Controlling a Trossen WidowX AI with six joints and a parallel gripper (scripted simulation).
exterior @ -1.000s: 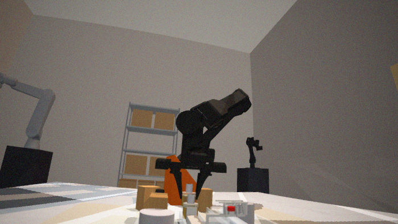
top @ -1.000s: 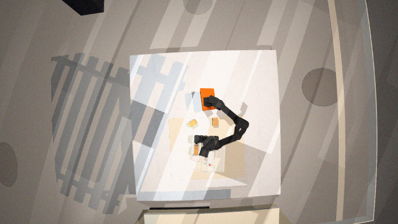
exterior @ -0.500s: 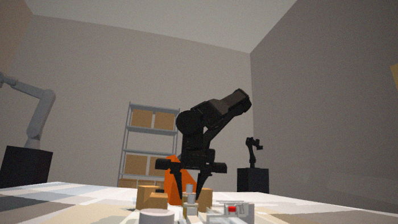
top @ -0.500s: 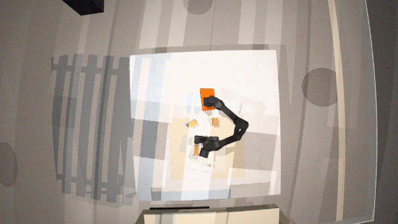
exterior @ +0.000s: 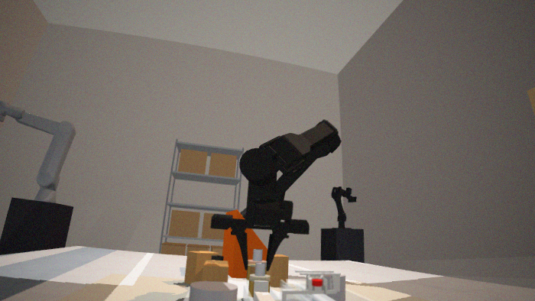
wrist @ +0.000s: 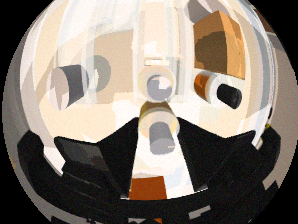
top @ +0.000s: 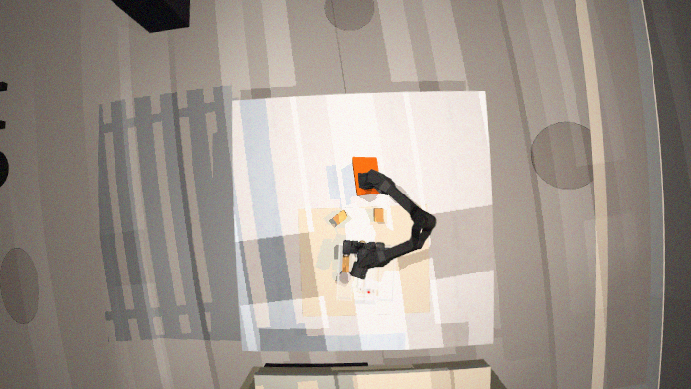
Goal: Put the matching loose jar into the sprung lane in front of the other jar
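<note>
Now: the brown box 9 cm ahead of my gripper tip, 9 cm to the right of it and 1 cm below it. From my gripper tip the other things lie so: red mark (22 cm ahead, 2 cm to the left, 2 cm above).
</note>
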